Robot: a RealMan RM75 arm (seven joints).
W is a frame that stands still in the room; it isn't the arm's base.
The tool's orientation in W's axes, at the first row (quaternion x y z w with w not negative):
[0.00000, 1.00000, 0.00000, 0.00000]
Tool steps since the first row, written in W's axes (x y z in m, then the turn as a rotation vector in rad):
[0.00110, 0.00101, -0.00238, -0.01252, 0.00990, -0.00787]
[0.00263, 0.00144, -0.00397, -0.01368, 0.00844, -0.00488]
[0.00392, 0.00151, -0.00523, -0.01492, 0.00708, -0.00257]
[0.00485, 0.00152, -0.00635, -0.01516, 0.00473, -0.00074]
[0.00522, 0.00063, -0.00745, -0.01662, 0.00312, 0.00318]
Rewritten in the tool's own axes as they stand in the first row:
[-0.00110, 0.00101, 0.00238, 0.01252, 0.00990, 0.00787]
[-0.00263, 0.00144, 0.00397, 0.01368, 0.00844, 0.00488]
[-0.00392, 0.00151, 0.00523, 0.01492, 0.00708, 0.00257]
[-0.00485, 0.00152, 0.00635, 0.01516, 0.00473, 0.00074]
[-0.00522, 0.00063, 0.00745, 0.01662, 0.00312, -0.00318]

